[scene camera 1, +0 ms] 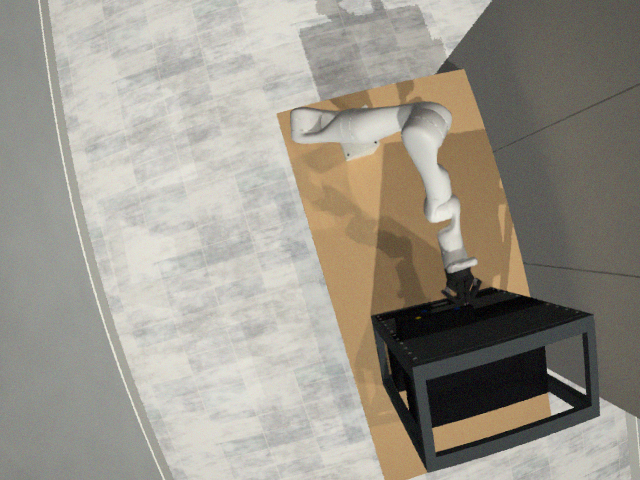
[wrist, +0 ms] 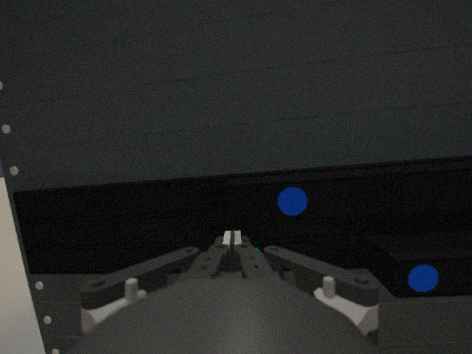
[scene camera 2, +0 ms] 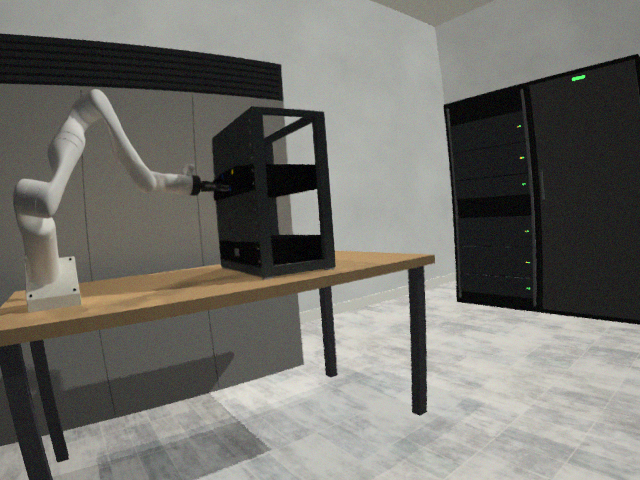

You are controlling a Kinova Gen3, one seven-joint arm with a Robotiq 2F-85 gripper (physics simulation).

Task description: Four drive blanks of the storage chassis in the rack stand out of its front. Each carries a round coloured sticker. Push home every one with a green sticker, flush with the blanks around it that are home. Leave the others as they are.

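Note:
The black storage chassis (scene camera 2: pixel 244 181) (wrist: pixel 75 220) sits in the dark rack (scene camera 1: pixel 422 418) (scene camera 2: pixel 324 206). My gripper (scene camera 1: pixel 466 303) (scene camera 2: pixel 227 187) (wrist: pixel 232 241) is shut and empty, its tips at the chassis front. In the wrist view, a sliver of a green sticker (wrist: pixel 257 250) shows just right of the fingertips; its blank is mostly hidden and its depth cannot be told. One blue sticker (wrist: pixel 292 201) is above and right of the tips. Another blue sticker (wrist: pixel 423 278) is lower right, on a blank that stands out. A yellow sticker (scene camera 1: pixel 418 317) (scene camera 2: pixel 232 171) also shows on the front.
Plain dark panels (wrist: pixel 225 110) cover the rack front above the chassis, with more panels below. A rack side rail with screws (wrist: pixel 39 285) runs down the left of the wrist view. The rack stands on the wooden table (scene camera 1: pixel 341 248) (scene camera 2: pixel 382 258). A tall cabinet (scene camera 2: pixel 584 196) stands beyond the table.

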